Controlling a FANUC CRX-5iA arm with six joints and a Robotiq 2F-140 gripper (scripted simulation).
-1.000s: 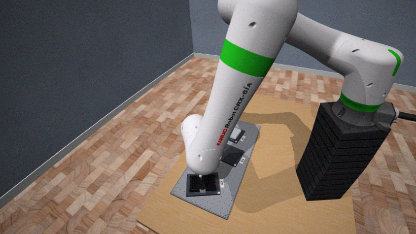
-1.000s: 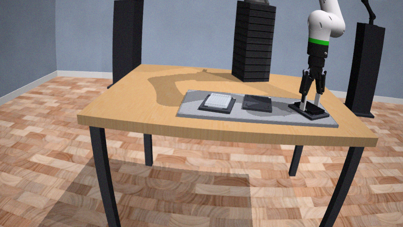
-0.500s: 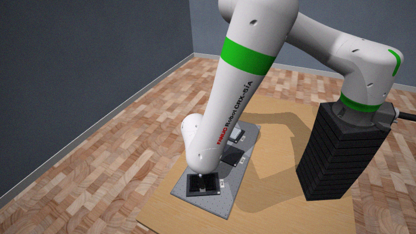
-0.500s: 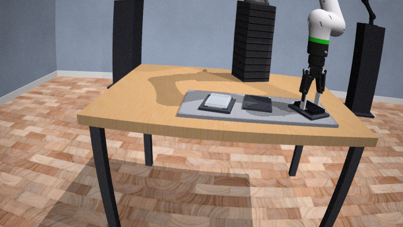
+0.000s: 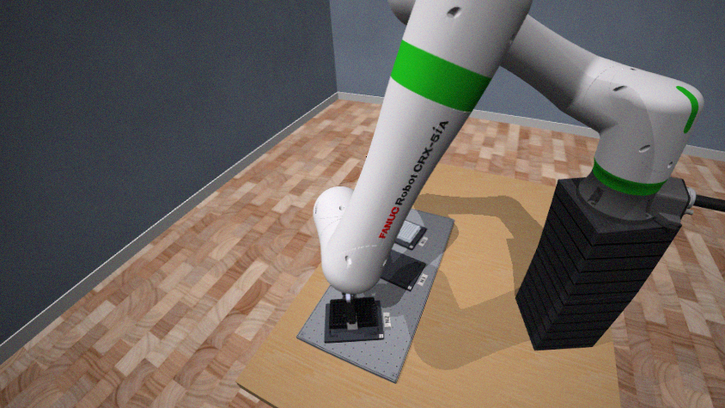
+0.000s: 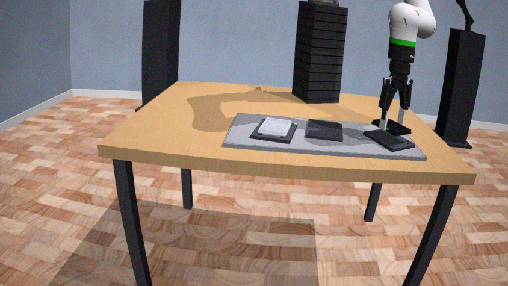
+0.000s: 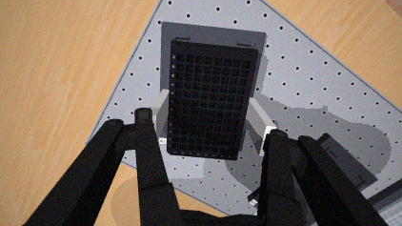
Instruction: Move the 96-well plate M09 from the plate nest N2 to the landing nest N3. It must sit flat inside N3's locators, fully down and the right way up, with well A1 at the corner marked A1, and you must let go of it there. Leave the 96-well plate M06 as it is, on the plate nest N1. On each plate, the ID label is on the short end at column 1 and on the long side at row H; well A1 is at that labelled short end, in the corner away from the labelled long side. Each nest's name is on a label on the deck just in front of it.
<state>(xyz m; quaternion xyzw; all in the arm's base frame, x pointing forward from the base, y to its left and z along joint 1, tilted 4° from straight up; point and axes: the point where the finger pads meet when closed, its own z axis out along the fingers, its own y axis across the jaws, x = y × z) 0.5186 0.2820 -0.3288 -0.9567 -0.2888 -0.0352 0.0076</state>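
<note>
Now: hand 2 cm past the landing nest N3, 23 cm to the left of it and 7 cm above it. The rest, counted from my hand: N2 label: 8 cm behind, 5 cm to the right, 7 cm below; plate nest N2: 7 cm below; black 96-well plate M09: 2 cm below.
</note>
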